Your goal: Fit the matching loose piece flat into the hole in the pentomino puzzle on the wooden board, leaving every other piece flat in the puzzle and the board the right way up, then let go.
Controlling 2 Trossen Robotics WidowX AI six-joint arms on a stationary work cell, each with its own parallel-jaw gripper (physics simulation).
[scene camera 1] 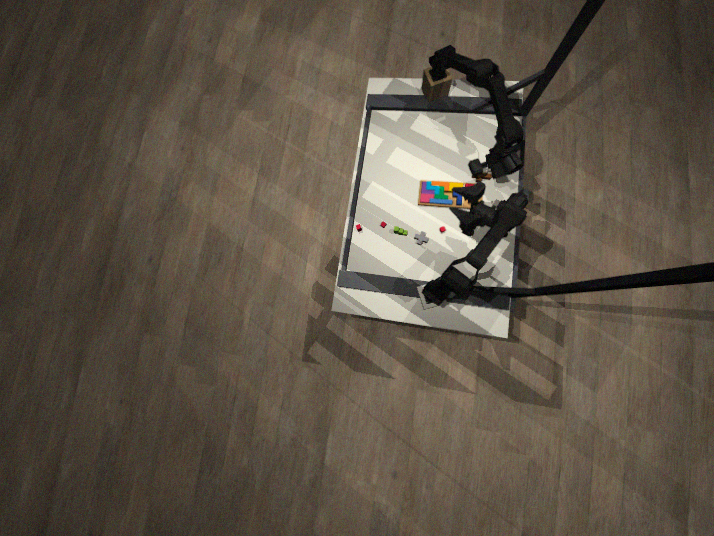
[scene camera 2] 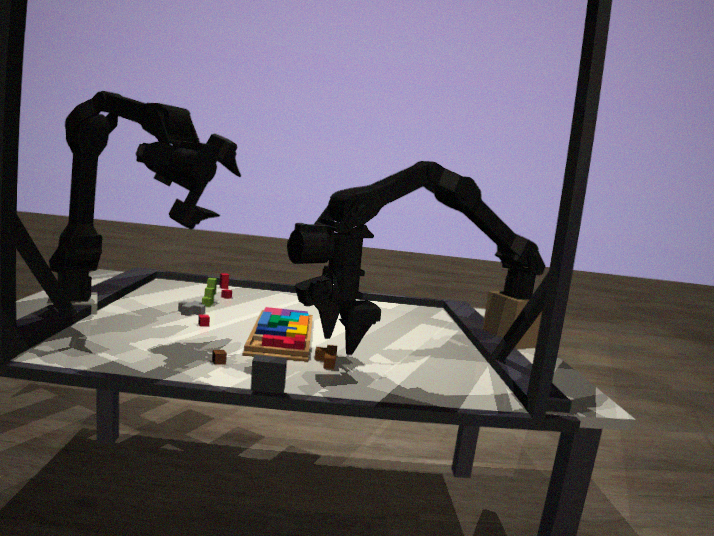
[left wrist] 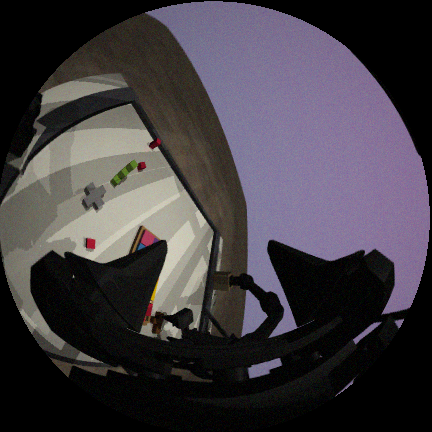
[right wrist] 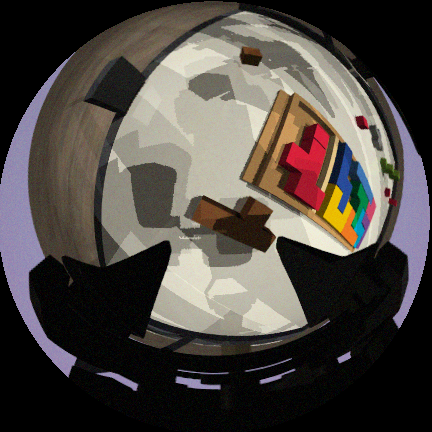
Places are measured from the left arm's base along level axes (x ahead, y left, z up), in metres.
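Where they show: left gripper, fingertip midpoint: (scene camera 1: 451, 198) (scene camera 2: 228, 195) (left wrist: 218, 245); right gripper, fingertip midpoint: (scene camera 1: 485, 171) (scene camera 2: 337, 346) (left wrist: 164, 326) (right wrist: 224, 244); left arm's base, origin of the base link: (scene camera 1: 431, 294) (scene camera 2: 73, 297); right arm's base, origin of the base link: (scene camera 1: 437, 74) (scene camera 2: 518, 296) (left wrist: 230, 280).
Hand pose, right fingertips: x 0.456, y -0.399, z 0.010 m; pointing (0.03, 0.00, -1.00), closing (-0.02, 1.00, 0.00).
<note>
Each offset is from my right fingertips to the top centre of the thing.
The wooden board {0.047 m back, 0.172 m left, 0.019 m down} (scene camera 1: 419, 194) (scene camera 2: 249, 341) (right wrist: 262, 137) lies right way up with coloured pieces in it. A red piece {0.065 m back, 0.080 m left, 0.009 m down} (scene camera 2: 282, 341) (right wrist: 304, 165) sits at its near end in scene camera 2, with bare wood around it; whether it is fully flat is unclear. A loose brown branched piece {0.015 m back, 0.017 m left, 0.014 m down} (scene camera 2: 328, 356) (right wrist: 235, 225) (left wrist: 157, 321) lies on the table beside the board. My right gripper (scene camera 2: 339, 345) (right wrist: 224, 244) is open and empty, pointing down above the table near the brown piece. My left gripper (scene camera 1: 453, 200) (scene camera 2: 228, 195) (left wrist: 218, 245) is open and empty, high above the table.
A grey cross piece {0.202 m back, 0.362 m left, 0.014 m down} (scene camera 1: 421, 237) (scene camera 2: 191, 308) (left wrist: 94, 196), a green piece {0.147 m back, 0.440 m left, 0.026 m up} (scene camera 1: 400, 230) (scene camera 2: 209, 291), several red blocks and a brown block {0.209 m back, 0.035 m left, 0.014 m down} (scene camera 2: 219, 356) (right wrist: 251, 56) lie about the table. A dark block {0.164 m back, 0.106 m right, 0.024 m up} (scene camera 2: 268, 375) (right wrist: 117, 85) is on the table's front edge.
</note>
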